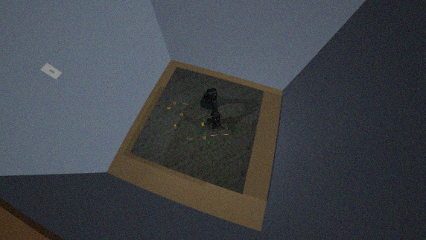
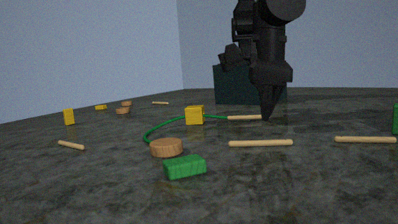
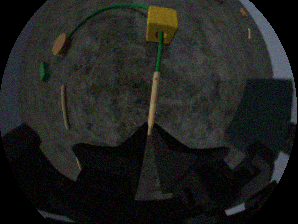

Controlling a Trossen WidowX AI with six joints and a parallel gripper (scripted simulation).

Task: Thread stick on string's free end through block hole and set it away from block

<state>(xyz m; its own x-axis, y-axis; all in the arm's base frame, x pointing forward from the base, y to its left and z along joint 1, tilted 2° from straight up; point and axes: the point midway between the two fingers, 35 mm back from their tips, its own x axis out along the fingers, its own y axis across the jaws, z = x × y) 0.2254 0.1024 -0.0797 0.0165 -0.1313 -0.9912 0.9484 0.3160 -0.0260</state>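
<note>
Right now the thin wooden stick is 1 cm ahead of my gripper tip, 4 cm to the right of it and 1 cm above it. The rest, counted from my gripper tip: green block: 24 cm ahead, 1 cm to the right, 1 cm above; yellow block: 4 cm ahead, 12 cm to the right, 2 cm above; round wooden button: 20 cm ahead, 6 cm to the right, 1 cm above.
</note>
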